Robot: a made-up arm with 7 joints. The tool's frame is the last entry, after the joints.
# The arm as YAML. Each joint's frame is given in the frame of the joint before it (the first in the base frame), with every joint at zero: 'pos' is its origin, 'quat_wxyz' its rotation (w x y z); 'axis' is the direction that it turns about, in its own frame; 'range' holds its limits. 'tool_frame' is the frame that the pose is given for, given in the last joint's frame.
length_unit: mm
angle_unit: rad
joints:
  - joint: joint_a
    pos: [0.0, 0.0, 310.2]
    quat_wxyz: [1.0, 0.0, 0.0, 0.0]
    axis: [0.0, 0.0, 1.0]
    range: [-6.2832, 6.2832]
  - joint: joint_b
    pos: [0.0, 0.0, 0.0]
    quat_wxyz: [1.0, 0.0, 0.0, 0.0]
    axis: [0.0, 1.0, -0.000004]
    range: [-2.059, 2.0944]
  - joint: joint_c
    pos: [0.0, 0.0, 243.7]
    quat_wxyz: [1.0, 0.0, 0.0, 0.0]
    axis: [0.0, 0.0, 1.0]
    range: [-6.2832, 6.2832]
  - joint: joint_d
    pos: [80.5, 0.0, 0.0]
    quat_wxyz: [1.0, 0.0, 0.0, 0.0]
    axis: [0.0, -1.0, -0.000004]
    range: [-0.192, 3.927]
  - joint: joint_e
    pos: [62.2, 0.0, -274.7]
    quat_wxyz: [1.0, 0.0, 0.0, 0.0]
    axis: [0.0, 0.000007, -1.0]
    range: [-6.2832, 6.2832]
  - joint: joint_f
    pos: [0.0, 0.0, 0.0]
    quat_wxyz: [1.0, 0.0, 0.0, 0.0]
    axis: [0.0, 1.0, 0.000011]
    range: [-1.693, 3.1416]
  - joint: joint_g
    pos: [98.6, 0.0, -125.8]
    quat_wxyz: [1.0, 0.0, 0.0, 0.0]
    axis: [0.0, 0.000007, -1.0]
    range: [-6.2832, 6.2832]
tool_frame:
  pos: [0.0, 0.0, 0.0]
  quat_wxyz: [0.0, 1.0, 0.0, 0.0]
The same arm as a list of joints. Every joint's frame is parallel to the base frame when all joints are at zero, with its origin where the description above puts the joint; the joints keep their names.
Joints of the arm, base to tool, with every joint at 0 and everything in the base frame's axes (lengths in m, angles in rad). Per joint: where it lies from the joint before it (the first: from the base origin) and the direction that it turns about. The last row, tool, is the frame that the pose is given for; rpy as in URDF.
joint_a: origin 0 0 0.3102 axis +z
joint_b: origin 0 0 0 axis +y
joint_c: origin 0 0 0.2437 axis +z
joint_d: origin 0.0805 0 0 axis -y
joint_e: origin 0.0622 0 -0.2747 axis -z
joint_f: origin 0 0 0 axis +y
joint_g: origin 0.0986 0 -0.1258 axis -z
tool: origin 0 0 0 rpy 3.1416 0 0
Joint limits (rad, base to tool): -6.2832..6.2832 -2.059..2.0944 -6.2832..6.2832 -0.192..3.927 -6.2832..6.2832 -1.693..3.1416 -6.2832..6.2832

